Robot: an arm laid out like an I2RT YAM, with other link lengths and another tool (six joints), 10 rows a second.
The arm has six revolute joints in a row. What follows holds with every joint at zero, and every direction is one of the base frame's. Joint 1 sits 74.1 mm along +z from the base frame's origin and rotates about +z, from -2.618 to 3.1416 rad. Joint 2 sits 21.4 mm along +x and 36.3 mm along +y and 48.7 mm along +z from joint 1 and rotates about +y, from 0 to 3.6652 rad. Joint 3 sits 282.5 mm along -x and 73.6 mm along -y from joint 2 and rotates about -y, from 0 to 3.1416 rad. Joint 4 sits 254.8 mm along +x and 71.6 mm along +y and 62.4 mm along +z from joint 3 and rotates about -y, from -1.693 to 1.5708 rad. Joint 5 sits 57 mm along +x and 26.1 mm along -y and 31.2 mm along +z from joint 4 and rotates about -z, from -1.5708 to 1.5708 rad. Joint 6 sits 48.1 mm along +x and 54.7 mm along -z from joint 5 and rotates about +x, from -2.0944 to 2.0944 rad. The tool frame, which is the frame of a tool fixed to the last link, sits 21 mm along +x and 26 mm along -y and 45 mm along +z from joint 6; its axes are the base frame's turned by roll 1.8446, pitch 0.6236 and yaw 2.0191 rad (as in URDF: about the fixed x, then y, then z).
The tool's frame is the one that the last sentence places.
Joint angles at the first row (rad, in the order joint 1, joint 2, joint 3, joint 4, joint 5, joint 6):
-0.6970, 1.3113, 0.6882, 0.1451, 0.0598, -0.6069
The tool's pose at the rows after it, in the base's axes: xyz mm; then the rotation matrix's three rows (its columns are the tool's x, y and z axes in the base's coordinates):
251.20 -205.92 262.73; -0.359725 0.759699 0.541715; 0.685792 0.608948 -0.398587; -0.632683 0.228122 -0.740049
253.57 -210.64 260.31; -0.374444 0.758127 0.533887; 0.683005 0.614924 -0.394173; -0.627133 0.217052 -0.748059
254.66 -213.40 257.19; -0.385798 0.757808 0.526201; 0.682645 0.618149 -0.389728; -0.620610 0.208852 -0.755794
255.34 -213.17 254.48; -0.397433 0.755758 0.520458; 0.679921 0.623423 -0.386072; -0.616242 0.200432 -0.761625
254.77 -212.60 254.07; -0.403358 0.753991 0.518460; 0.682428 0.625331 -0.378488; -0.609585 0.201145 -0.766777
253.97 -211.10 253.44; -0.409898 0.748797 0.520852; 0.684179 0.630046 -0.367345; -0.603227 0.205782 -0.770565
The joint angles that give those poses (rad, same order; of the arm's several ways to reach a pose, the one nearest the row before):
-0.7154, 1.3438, 0.7090, 0.1448, 0.0482, -0.6100
-0.7269, 1.3662, 0.7215, 0.1442, 0.0356, -0.6277
-0.7344, 1.3811, 0.7258, 0.1440, 0.0280, -0.6396
-0.7346, 1.3866, 0.7232, 0.1442, 0.0254, -0.6497
-0.7359, 1.3837, 0.7234, 0.1329, 0.0196, -0.6508
-0.7363, 1.3784, 0.7198, 0.1244, 0.0089, -0.6505

